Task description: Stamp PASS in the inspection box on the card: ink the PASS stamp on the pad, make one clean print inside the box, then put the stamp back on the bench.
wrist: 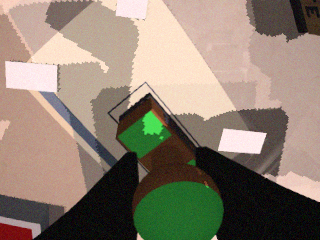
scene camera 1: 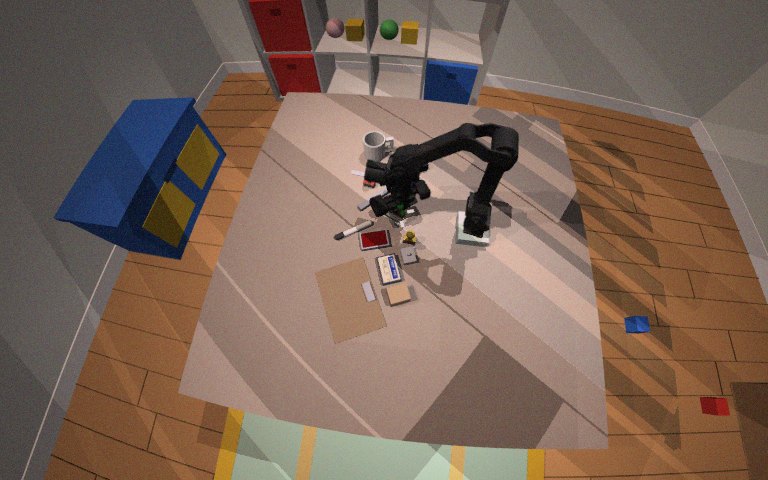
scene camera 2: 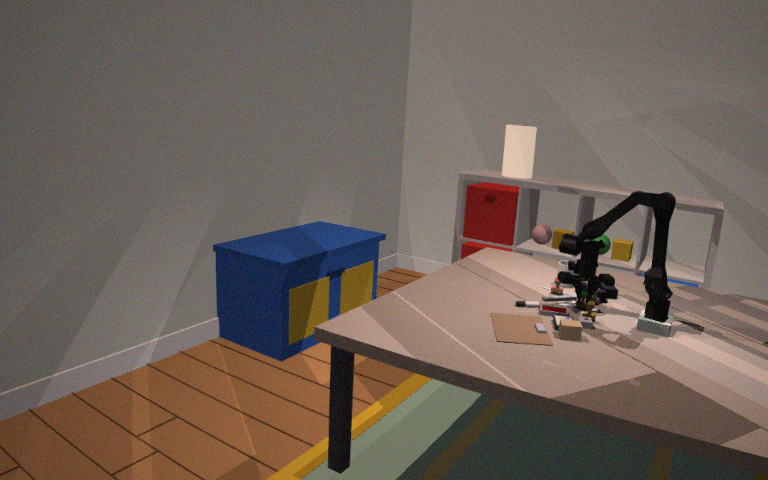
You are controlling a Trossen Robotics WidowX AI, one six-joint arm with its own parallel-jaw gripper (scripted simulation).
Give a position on a cardboard sheet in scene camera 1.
350,302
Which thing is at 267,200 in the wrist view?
The gripper.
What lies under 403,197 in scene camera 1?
The gripper.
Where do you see a cardboard sheet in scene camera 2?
At 508,328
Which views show the gripper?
The wrist view, scene camera 1 and scene camera 2: all of them.
